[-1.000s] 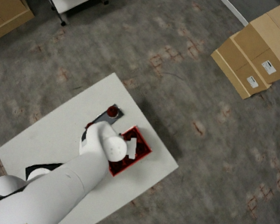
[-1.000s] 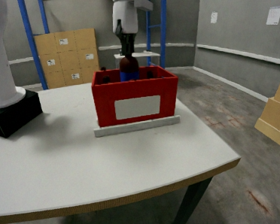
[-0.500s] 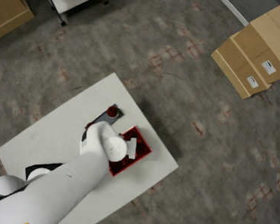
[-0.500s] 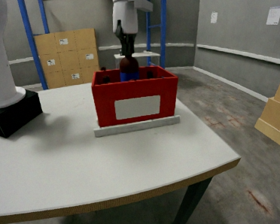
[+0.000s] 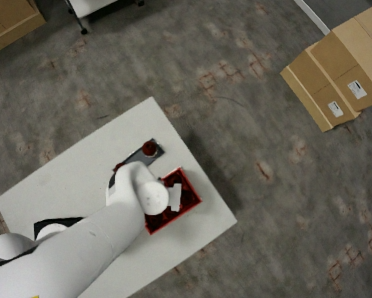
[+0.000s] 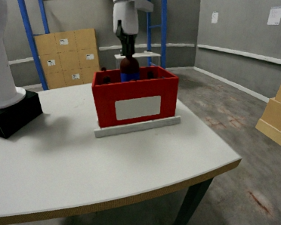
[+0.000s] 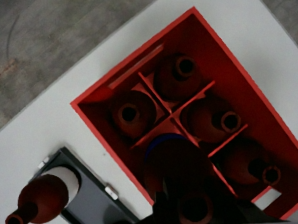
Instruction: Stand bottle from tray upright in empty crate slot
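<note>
Now: the red crate 170 mm below my hand and 40 mm to the right of it. The rest, counted from my hand: dark tray (240 mm below, 200 mm to the left); then bottle (210 mm to the left, 170 mm below, 80 mm ahead).
</note>
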